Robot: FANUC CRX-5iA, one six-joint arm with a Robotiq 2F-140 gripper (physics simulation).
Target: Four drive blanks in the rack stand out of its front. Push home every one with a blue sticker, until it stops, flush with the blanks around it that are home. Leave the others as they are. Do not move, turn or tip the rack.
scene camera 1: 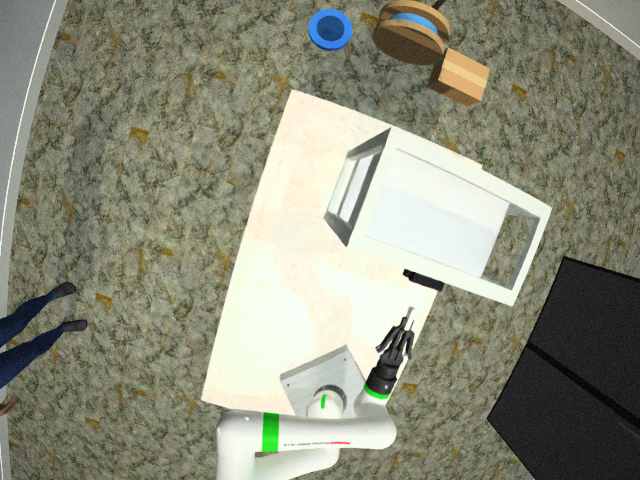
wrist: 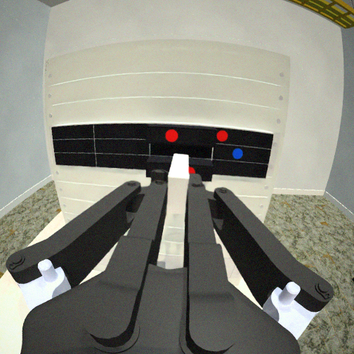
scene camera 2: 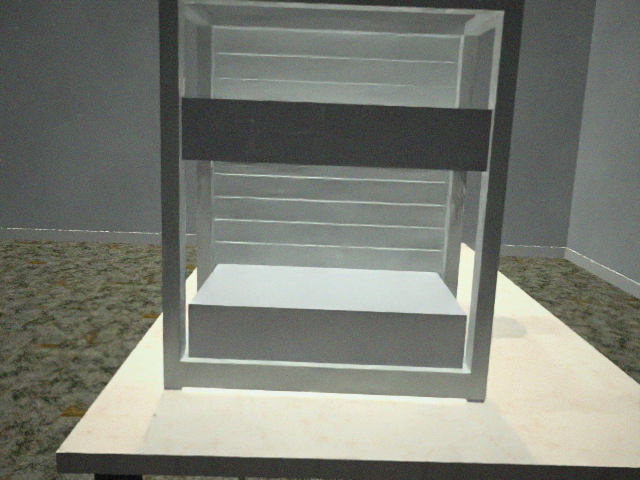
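The rack (scene camera 1: 429,266) (scene camera 2: 173,206) (wrist: 170,110) stands upright on the table. In the wrist view, two black blanks in the centre column plainly stand out: the upper blank (wrist: 160,136) with a red sticker and the lower blank (wrist: 205,172), whose red sticker is partly hidden by my gripper. In the right column, the blank with the blue sticker (wrist: 237,153) looks level with its neighbours; the red-stickered blank (wrist: 245,137) above it also looks about level. My gripper (scene camera 1: 409,316) (wrist: 179,167) is shut and empty, pale tips together, in front of the centre column and apart from the rack.
The table (scene camera 1: 258,289) (scene camera 2: 310,428) carries the rack and the arm's grey base plate (scene camera 1: 310,379). A large black object (scene camera 1: 578,351) stands right of the table. A cardboard box (scene camera 1: 462,77), a cable reel (scene camera 1: 408,41) and a blue round container (scene camera 1: 316,31) are beyond it.
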